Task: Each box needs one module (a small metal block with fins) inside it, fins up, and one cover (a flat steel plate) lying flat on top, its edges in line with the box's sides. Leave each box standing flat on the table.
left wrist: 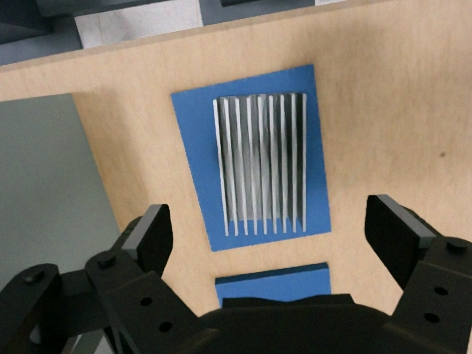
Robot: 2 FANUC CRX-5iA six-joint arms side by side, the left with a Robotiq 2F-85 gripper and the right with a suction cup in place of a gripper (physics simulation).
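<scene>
A metal module (262, 160) with upright parallel fins lies fins up on a blue rectangle (192, 150), inside its outline and turned slightly relative to it. My left gripper (269, 205) is open, its two fingers well apart on either side of the module's lower end, with nothing held between them. How high the fingers stand above the module is hard to tell. My right suction cup does not show in the left wrist view. No box or cover can be made out for certain.
A second blue piece (275, 286) with a dark far edge shows partly behind the gripper body. A large grey-green flat surface (40, 175) lies at the left on the wooden table top (400, 100). Dark structures (22, 22) stand beyond the table edge at the top left.
</scene>
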